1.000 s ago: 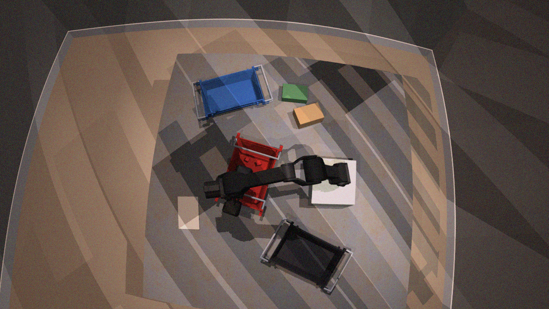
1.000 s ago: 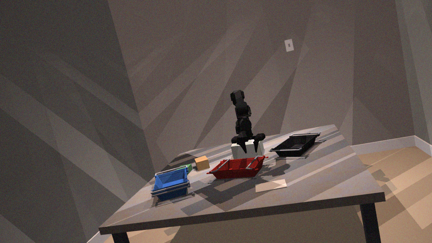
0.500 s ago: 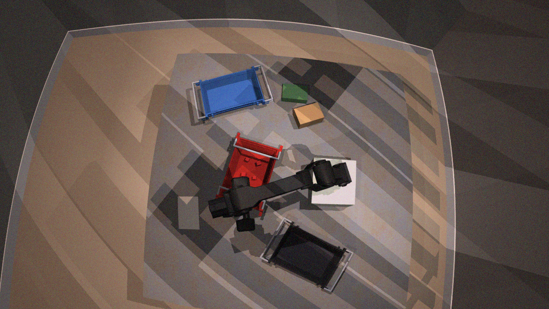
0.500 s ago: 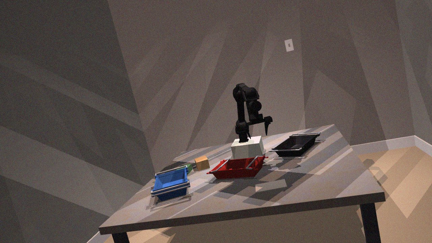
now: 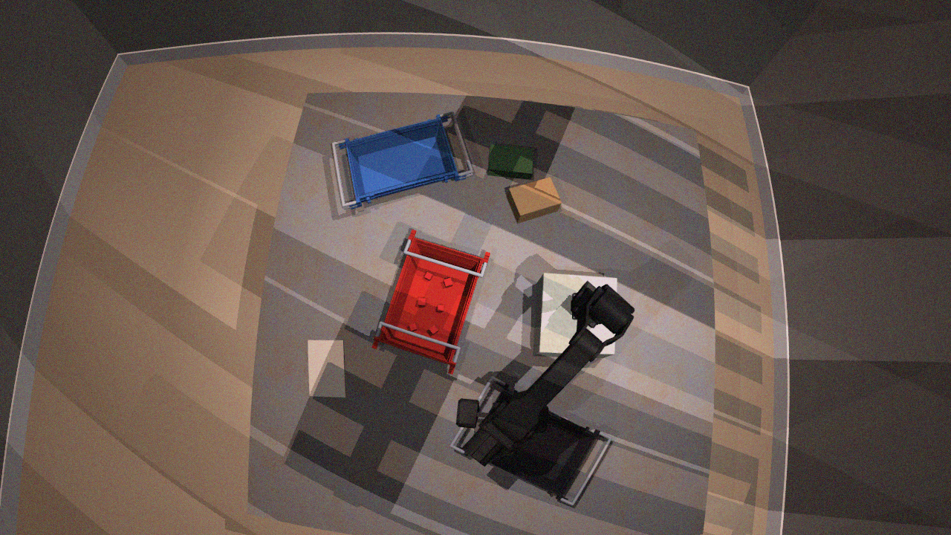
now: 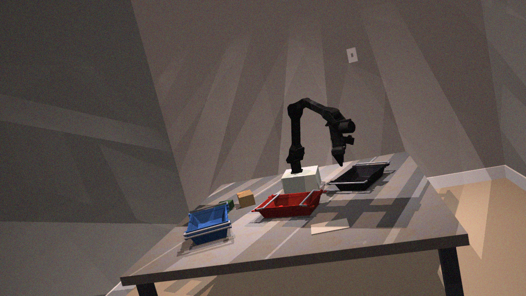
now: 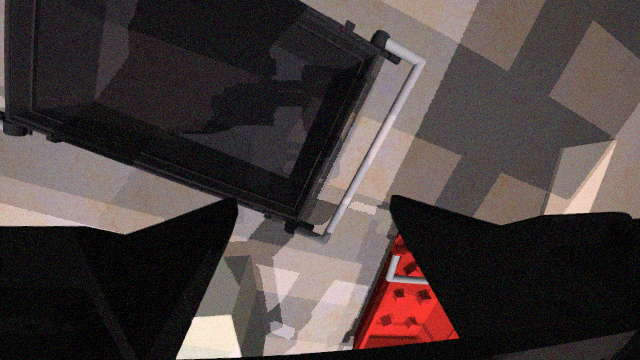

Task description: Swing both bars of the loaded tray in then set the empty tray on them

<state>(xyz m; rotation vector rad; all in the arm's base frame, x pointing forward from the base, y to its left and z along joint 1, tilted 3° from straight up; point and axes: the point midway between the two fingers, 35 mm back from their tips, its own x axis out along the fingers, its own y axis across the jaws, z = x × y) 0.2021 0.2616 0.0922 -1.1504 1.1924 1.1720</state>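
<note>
My gripper tip is 100 mm past the black tray, 100 mm above it and 80 mm to the right of it. Round my gripper tip: orange block (560 mm to the right, 110 mm below, 80 mm behind); green block (680 mm to the right, 120 mm below, 20 mm behind); pale card (430 mm ahead, 140 mm below, 80 mm to the right).
</note>
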